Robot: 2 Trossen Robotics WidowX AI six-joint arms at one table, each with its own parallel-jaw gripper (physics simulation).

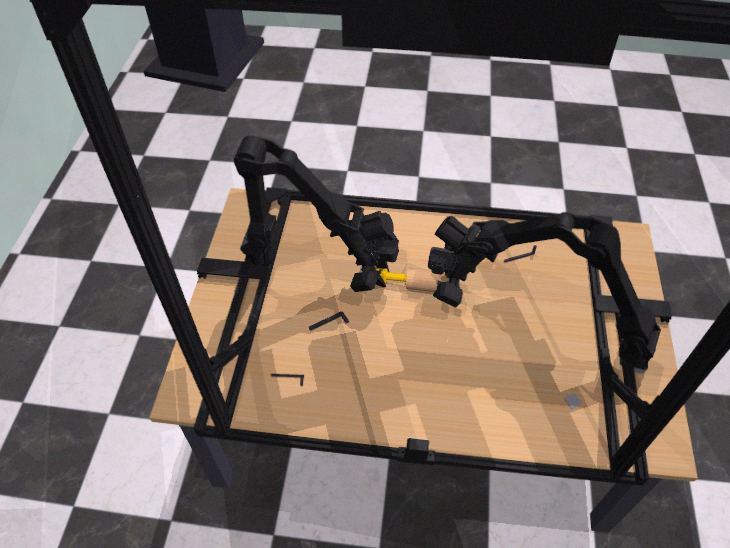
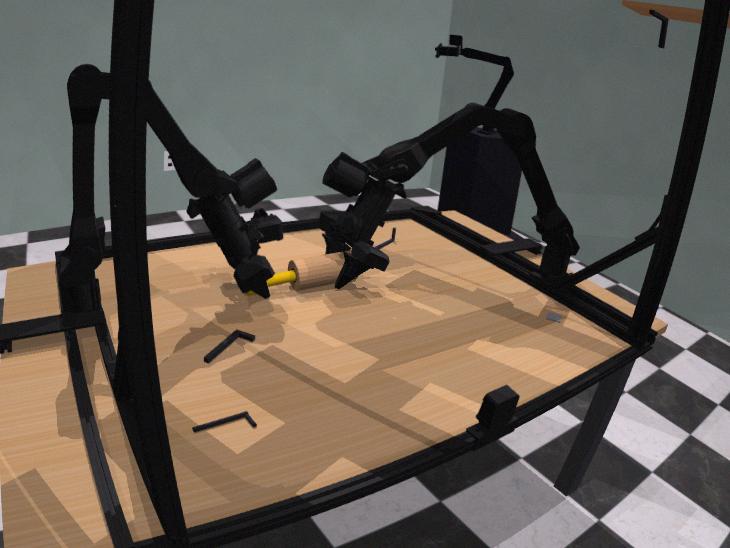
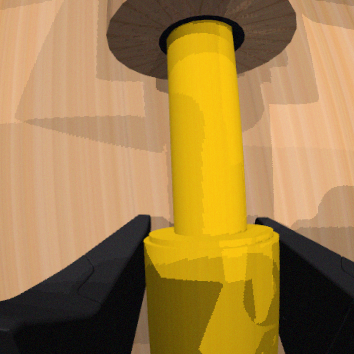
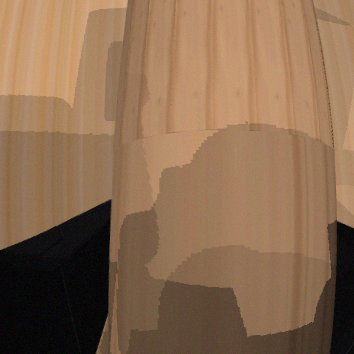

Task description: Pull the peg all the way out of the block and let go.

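Note:
The yellow peg lies level, its thin shaft's far end inside the hole of the round wooden block. A long stretch of shaft shows outside the hole. My left gripper is shut on the peg's thick head, one finger against each side. My right gripper is shut on the block, with a finger on each side. The shaft's end inside the block is hidden.
Black L-shaped keys lie on the table nearer the front left; another key lies behind the right arm. A small grey piece lies at the right. A black frame with uprights surrounds the work area.

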